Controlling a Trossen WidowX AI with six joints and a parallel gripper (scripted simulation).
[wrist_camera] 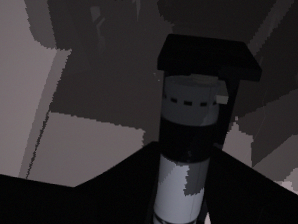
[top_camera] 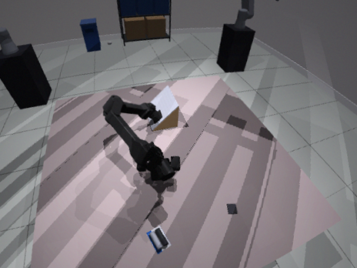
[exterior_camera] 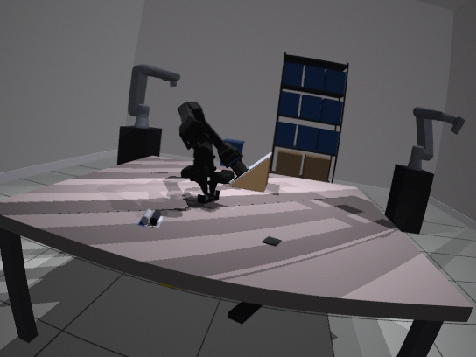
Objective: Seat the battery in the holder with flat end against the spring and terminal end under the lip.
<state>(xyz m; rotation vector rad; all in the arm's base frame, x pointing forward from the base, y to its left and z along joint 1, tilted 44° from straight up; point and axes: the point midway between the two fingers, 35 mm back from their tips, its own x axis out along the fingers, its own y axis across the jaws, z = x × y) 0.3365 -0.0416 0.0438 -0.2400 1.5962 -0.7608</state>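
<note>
My gripper tip is 10 mm below the battery.
</note>
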